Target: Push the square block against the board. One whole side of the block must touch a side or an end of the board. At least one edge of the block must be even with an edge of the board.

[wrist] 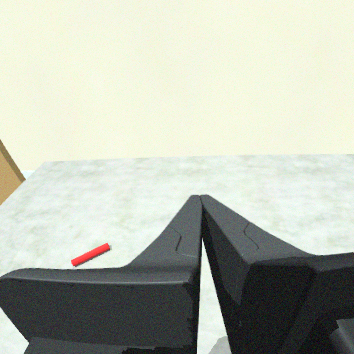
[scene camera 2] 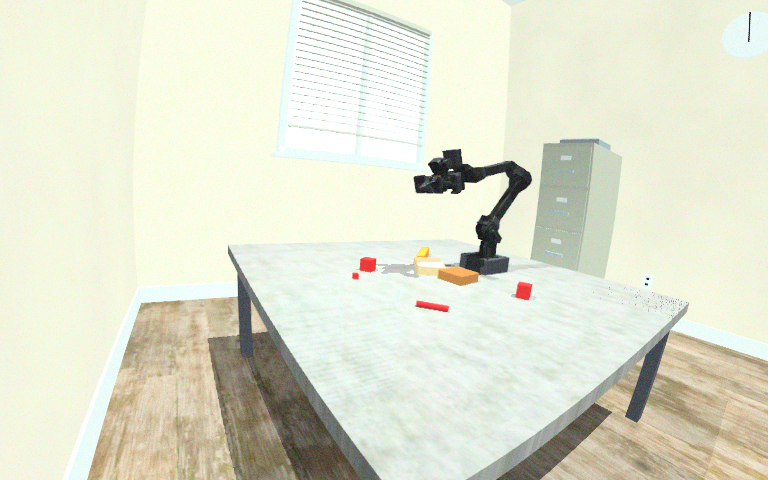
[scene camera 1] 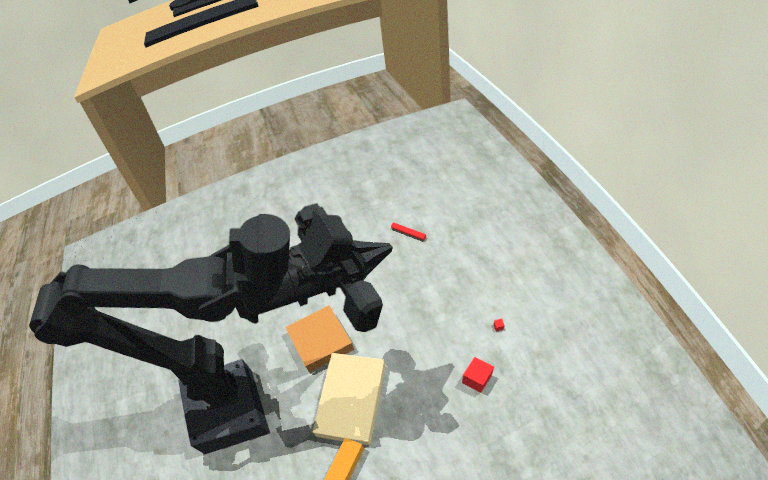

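Seen in the pictures: gripper, fingertip midpoint: (wrist: 198,202) (scene camera 2: 419,189) (scene camera 1: 391,247); arm's base, origin of the base link: (scene camera 2: 487,256) (scene camera 1: 219,390).
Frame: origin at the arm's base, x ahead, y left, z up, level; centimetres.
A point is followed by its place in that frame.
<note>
The square block, orange (scene camera 1: 318,335) {x 20.7, y 6.7, z -2.7 cm} (scene camera 2: 456,275) {x 24.7, y 10.2, z -2.8 cm}, lies flat on the table in front of the arm's base. The board, a cream rectangular slab (scene camera 1: 351,390) {x 23.3, y -6.3, z -2.7 cm} (scene camera 2: 428,264) {x 25.3, y -4.0, z -2.7 cm}, lies flat close to it. In scene camera 1 the block is turned at an angle to the board; its lower right side is near the board's upper left corner, with no whole side along the board. I cannot tell whether that corner touches. My gripper (scene camera 1: 390,247) {x 35.6, y 0.9, z 23.0 cm} (scene camera 2: 416,184) {x 35.6, y 0.9, z 23.0 cm} (wrist: 198,202) {x 35.6, y 0.9, z 23.0 cm} is shut and empty, raised high above the table. Neither block nor board shows recognisably in the wrist view.
An orange-yellow bar (scene camera 1: 344,460) {x 18.2, y -18.4, z -2.5 cm} (scene camera 2: 423,251) {x 13.3, y -23.6, z -2.5 cm} lies at the board's far end. A red cube (scene camera 1: 477,373) {x 44.6, y -12.0, z -1.6 cm} (scene camera 2: 368,264) {x 45.9, y -9.6, z -3.1 cm} and a tiny red cube (scene camera 1: 498,324) {x 53.1, y -3.6, z -4.0 cm} (scene camera 2: 355,275) {x 53.8, y -2.6, z -4.4 cm} lie beyond the board. A red rod (scene camera 1: 408,231) {x 45.7, y 25.2, z -4.4 cm} (scene camera 2: 432,306) {x 46.3, y 26.2, z -4.7 cm} (wrist: 90,254) {x 45.6, y 25.3, z -4.5 cm} and another red cube (scene camera 2: 523,290) {x 14.9, y 29.7, z -3.0 cm} also lie on the table.
</note>
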